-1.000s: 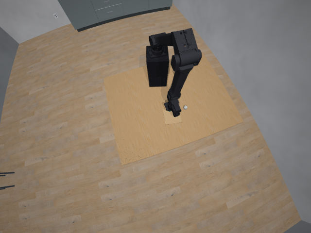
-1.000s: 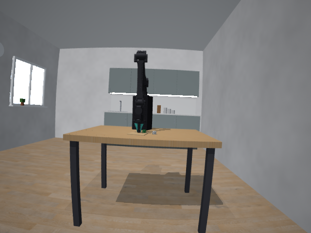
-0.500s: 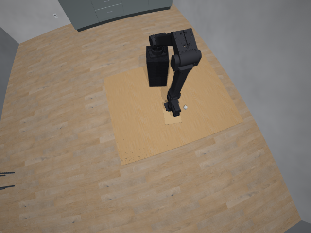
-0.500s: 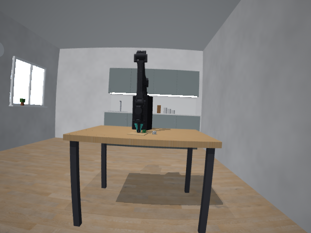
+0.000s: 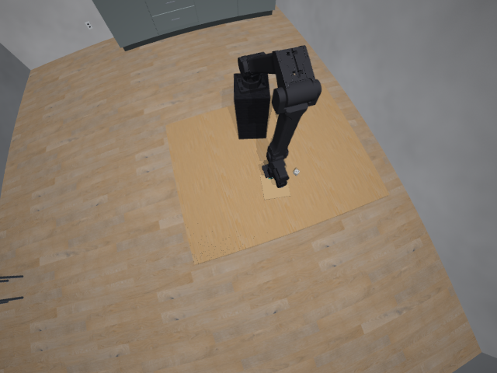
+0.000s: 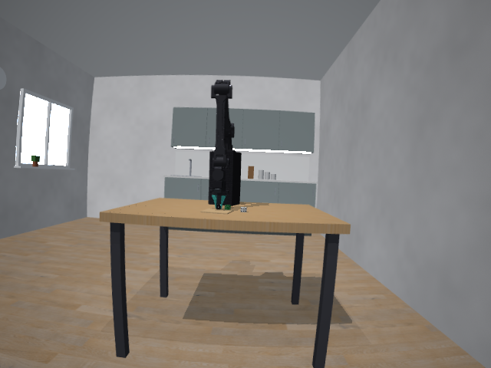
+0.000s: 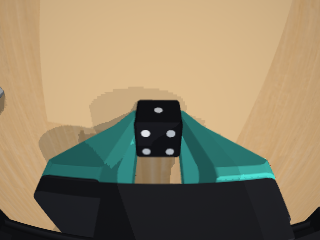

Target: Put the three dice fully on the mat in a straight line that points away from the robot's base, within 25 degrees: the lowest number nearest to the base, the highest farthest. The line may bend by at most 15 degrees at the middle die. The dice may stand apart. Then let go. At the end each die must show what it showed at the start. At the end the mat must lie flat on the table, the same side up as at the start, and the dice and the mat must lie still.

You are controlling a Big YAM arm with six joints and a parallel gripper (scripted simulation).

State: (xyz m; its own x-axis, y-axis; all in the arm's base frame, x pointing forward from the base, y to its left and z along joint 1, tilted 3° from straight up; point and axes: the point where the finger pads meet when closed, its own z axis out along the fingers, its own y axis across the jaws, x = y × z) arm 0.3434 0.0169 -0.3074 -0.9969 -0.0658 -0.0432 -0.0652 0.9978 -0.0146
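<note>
Right now the black die is right at my hand. The rest, counted from my hand: mat: 50 mm ahead, 10 mm below; then green die: 60 mm behind, 40 mm to the left; then white die: 130 mm to the left, 10 mm ahead.
</note>
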